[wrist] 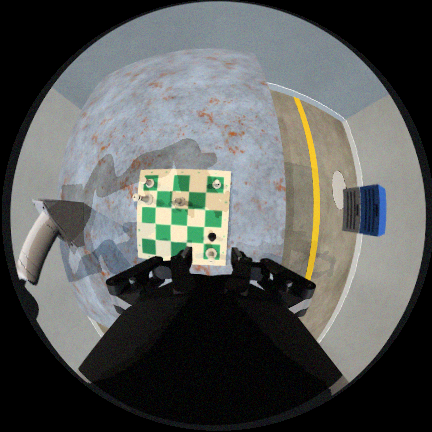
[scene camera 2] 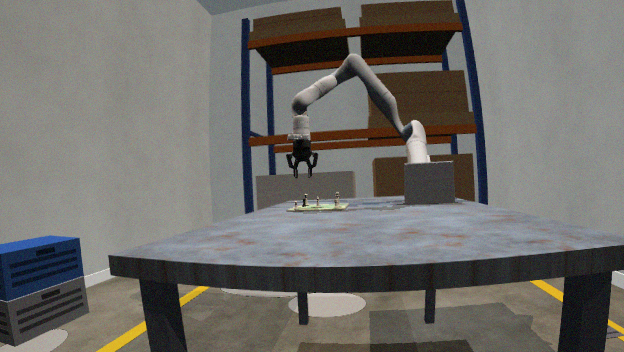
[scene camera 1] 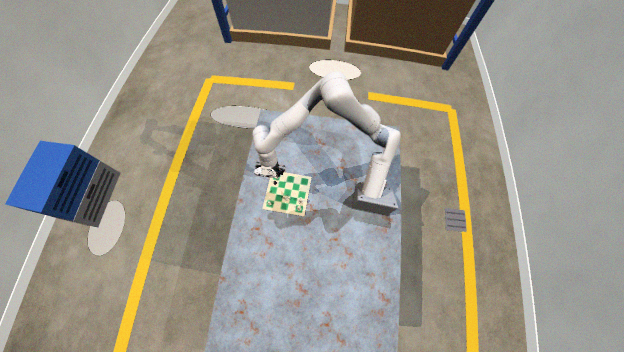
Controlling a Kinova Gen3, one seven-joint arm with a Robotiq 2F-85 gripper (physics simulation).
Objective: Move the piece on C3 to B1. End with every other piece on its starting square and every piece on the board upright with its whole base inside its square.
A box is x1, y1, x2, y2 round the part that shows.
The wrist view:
gripper: [78, 246, 341, 424]
green-and-cream board: [136, 169, 229, 264]
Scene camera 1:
green-and-cream board: [263, 172, 311, 215]
